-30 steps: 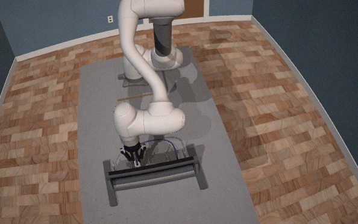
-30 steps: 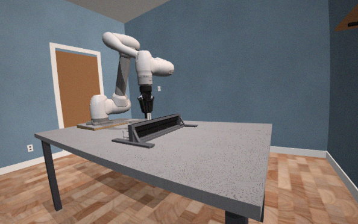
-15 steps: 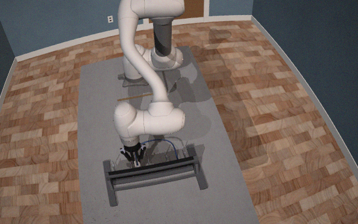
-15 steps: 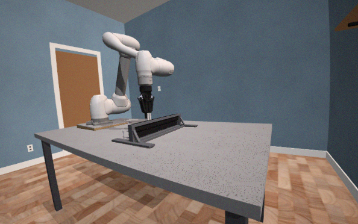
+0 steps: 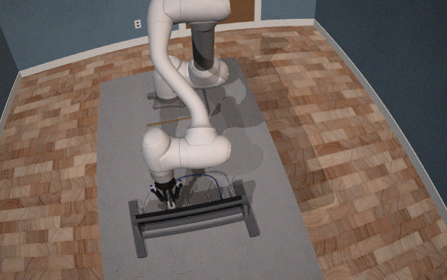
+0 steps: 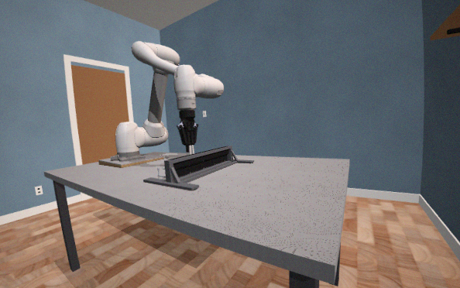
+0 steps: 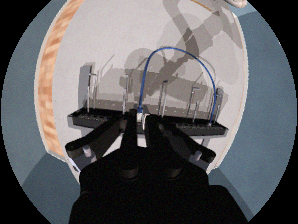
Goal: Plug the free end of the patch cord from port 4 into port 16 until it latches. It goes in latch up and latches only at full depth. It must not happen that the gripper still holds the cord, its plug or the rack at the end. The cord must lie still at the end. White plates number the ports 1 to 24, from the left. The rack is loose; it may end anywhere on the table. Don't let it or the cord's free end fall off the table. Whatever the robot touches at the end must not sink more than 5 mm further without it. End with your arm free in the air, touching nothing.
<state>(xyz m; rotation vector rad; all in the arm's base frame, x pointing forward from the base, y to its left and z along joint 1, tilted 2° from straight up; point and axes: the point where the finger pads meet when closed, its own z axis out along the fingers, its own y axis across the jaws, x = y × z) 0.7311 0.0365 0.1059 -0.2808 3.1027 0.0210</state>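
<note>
Right now my hand is 1 cm short of the plug and 3 cm above it.
</note>
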